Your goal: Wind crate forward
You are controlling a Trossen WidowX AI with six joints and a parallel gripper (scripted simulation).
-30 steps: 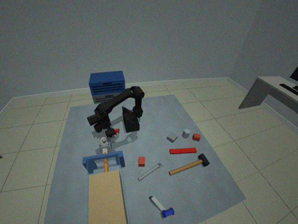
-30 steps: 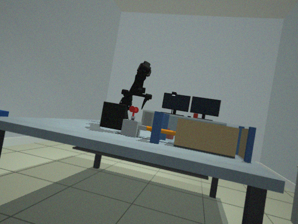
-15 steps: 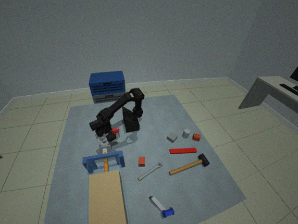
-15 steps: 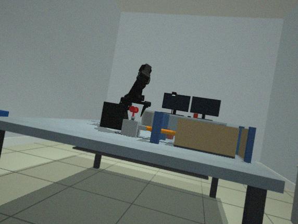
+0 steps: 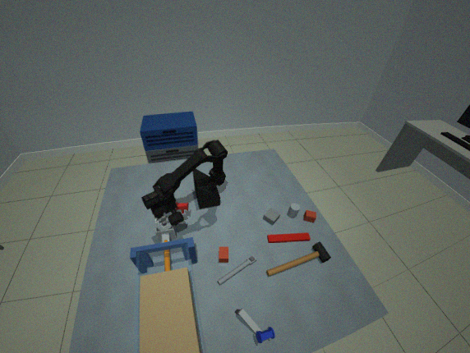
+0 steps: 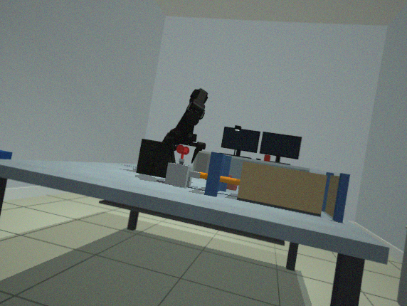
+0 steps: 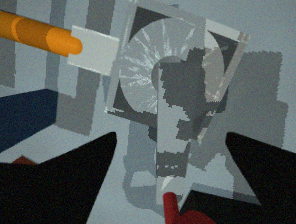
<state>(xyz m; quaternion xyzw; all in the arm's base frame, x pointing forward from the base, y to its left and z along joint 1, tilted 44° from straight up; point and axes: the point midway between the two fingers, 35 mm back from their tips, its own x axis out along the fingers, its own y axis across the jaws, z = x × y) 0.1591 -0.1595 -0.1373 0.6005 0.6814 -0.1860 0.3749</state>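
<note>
My gripper tip is now 1 cm past the red-knobbed winch handle, 2 cm to the right of it and 1 cm below it. Round my gripper tip: grey winch (5 cm to the right, 7 cm below); clear-panelled cubby (42 cm ahead, 6 cm to the right, 2 cm above); red knob (2 cm behind, 6 cm to the left, 4 cm above).
</note>
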